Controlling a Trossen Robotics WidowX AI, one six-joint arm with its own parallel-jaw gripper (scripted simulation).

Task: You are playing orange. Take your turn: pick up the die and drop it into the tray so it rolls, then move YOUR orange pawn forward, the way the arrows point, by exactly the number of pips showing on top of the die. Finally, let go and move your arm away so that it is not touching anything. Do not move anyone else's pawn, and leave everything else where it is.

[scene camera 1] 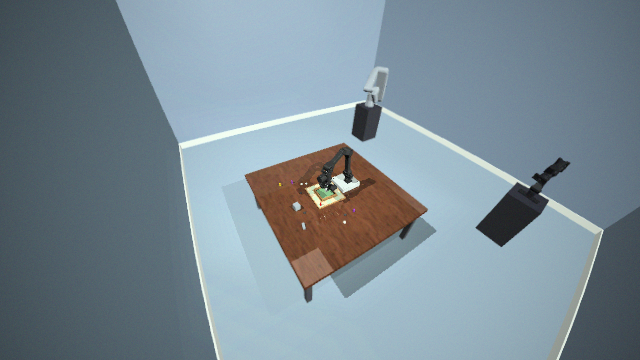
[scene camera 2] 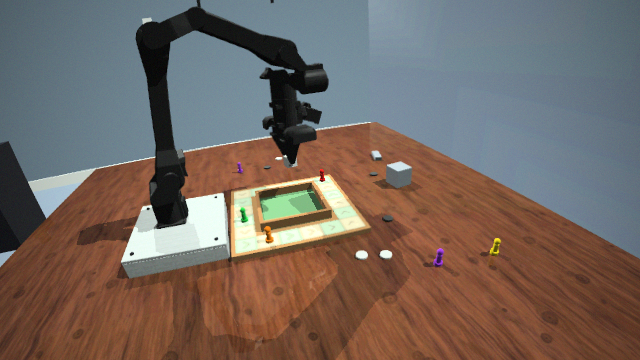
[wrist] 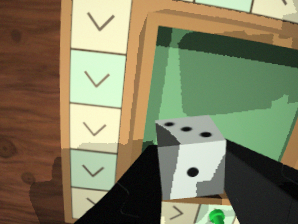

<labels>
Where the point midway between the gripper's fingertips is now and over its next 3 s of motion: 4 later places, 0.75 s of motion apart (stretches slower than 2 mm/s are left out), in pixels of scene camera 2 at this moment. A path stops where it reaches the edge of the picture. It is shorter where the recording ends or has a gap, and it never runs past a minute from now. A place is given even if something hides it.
The gripper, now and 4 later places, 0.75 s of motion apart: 290, 162; 293, 177; 295, 169; 285, 160; 287, 169
</labels>
